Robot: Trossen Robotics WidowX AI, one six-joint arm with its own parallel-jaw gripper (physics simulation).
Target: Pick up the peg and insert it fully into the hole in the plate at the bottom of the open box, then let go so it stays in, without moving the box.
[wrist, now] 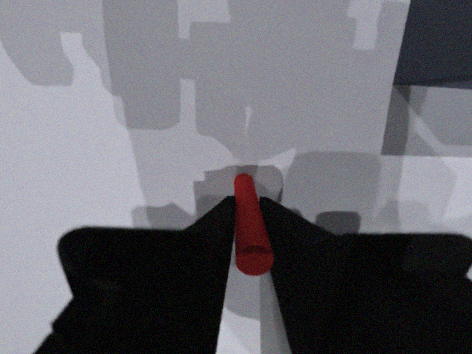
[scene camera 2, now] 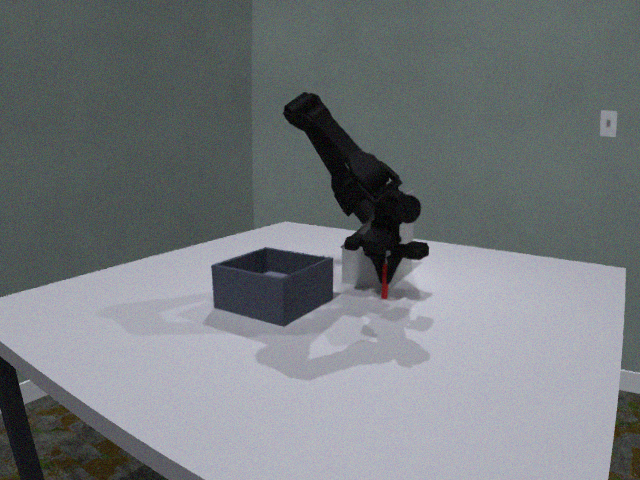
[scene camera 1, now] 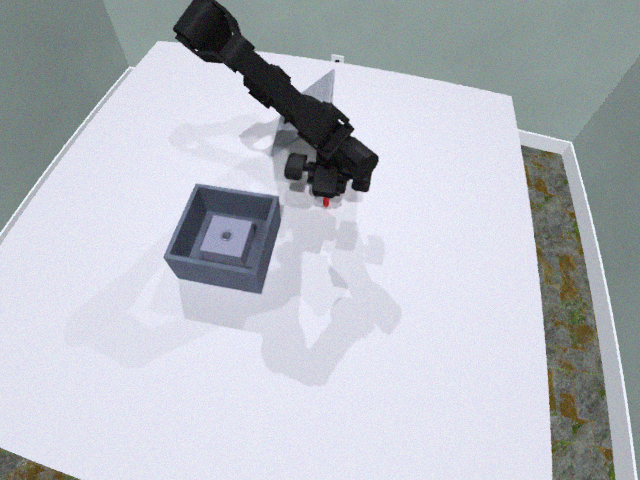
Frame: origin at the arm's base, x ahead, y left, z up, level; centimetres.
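Where they show: gripper, fingertip midpoint: [wrist: 246, 204] [scene camera 2: 384, 282].
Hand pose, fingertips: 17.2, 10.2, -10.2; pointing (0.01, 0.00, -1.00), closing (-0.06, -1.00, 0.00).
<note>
After its pixels a point has its place, as x, y, z.
The red peg [scene camera 1: 325, 202] {17.8, 10.2, -12.2} [scene camera 2: 384, 289] {17.8, 10.5, -11.6} [wrist: 246, 215] {17.8, 10.4, -7.9} stands upright, its lower end at or very near the table top. My gripper [scene camera 2: 385, 279] {17.2, 10.3, -10.2} [wrist: 246, 204] {17.2, 10.3, -10.2} points down and is shut on the peg, with one finger on each side of it. In scene camera 1 the fingertips are hidden behind the gripper body. The open dark blue-grey box [scene camera 1: 219, 277] {42.4, -8.6, -8.7} [scene camera 2: 248, 294] {42.4, -9.1, -8.8} [wrist: 440, 45] {25.4, 0.3, -11.1} stands on the table, left of the gripper in both scene views. The light plate [scene camera 1: 214, 237] {33.8, -11.9, -8.0} lies at its bottom, with a small round hole [scene camera 1: 226, 236] {32.2, -10.0, -9.8} in its middle.
The white table [scene camera 1: 413, 361] {52.5, 32.4, -13.8} [scene camera 2: 361, 413] {63.9, 26.8, -13.9} carries the box and peg. A grey, partly see-through upright panel [scene camera 1: 323, 88] {-0.7, 6.4, 6.5} [scene camera 2: 351, 266] {11.9, -1.0, -9.2} stands behind the gripper. The box walls rise above the plate on all sides. Arm shadows fall across the table.
</note>
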